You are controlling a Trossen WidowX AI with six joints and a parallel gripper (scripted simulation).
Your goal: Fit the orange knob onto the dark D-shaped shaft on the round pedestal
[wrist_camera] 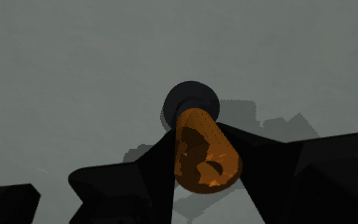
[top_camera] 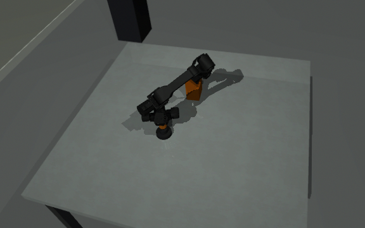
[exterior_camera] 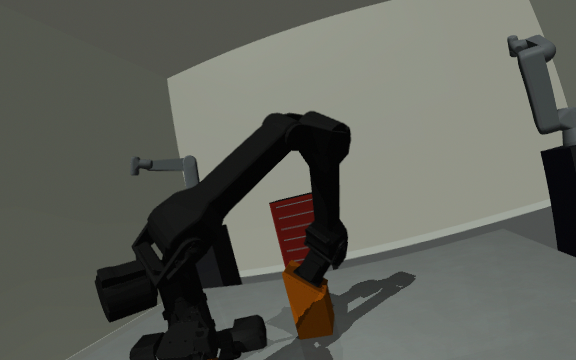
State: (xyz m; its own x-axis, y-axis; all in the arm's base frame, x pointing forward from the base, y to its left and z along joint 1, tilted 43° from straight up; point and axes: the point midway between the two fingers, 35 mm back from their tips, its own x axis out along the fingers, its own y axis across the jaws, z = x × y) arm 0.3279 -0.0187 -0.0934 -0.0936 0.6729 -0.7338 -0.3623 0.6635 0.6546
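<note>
My gripper tip is 4 cm above the pedestal. Also, from my gripper tip: orange knob (2 cm above).
</note>
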